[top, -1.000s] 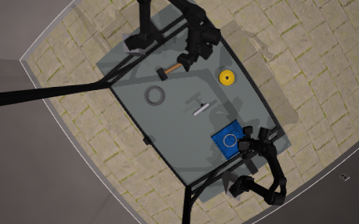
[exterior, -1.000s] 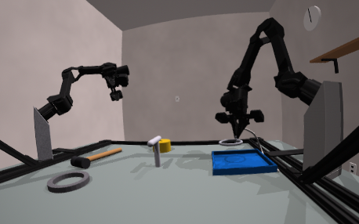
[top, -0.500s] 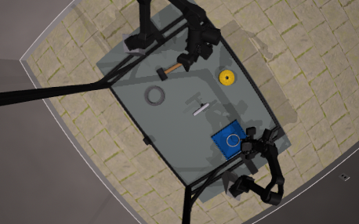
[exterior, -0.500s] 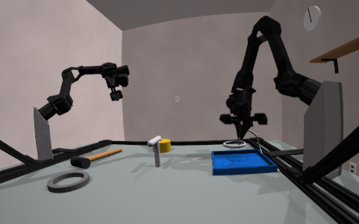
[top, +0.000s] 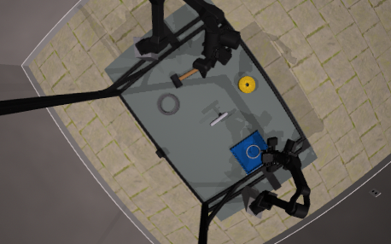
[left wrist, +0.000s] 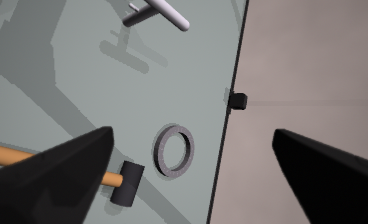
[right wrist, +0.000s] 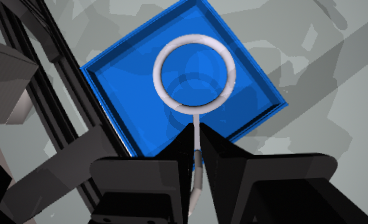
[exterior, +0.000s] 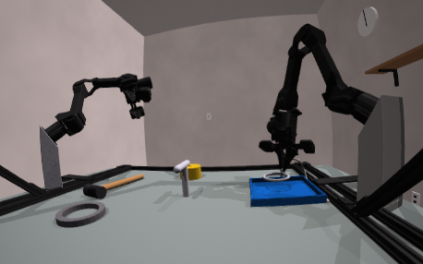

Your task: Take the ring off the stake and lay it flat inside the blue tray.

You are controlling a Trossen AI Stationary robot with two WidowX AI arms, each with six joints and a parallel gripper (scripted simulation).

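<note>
Now: the blue tray 7 cm behind my right hand, 2 cm to the left of it and 7 cm below it.
</note>
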